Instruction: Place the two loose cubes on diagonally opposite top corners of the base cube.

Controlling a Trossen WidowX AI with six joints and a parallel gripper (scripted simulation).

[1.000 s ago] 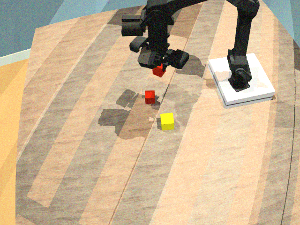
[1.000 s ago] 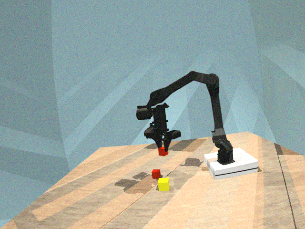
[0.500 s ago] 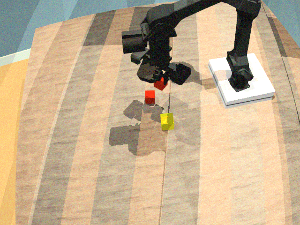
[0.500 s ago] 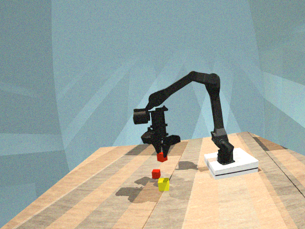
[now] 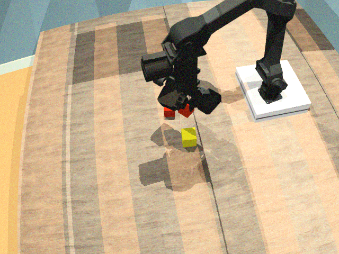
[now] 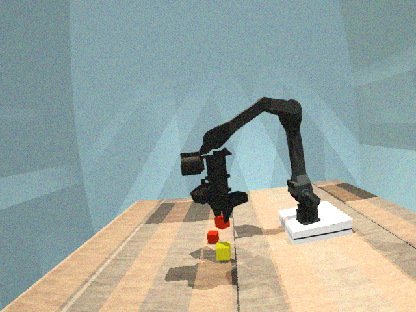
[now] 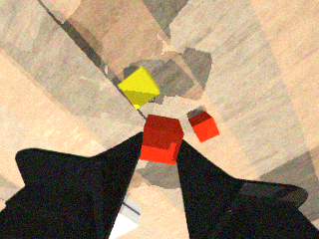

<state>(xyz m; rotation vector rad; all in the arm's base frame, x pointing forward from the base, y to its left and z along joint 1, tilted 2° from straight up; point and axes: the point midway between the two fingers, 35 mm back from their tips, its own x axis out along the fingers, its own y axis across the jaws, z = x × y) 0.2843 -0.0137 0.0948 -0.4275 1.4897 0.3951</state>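
My gripper tip is 1 cm short of the yellow base cube, 5 cm to the right of it and 8 cm above it.
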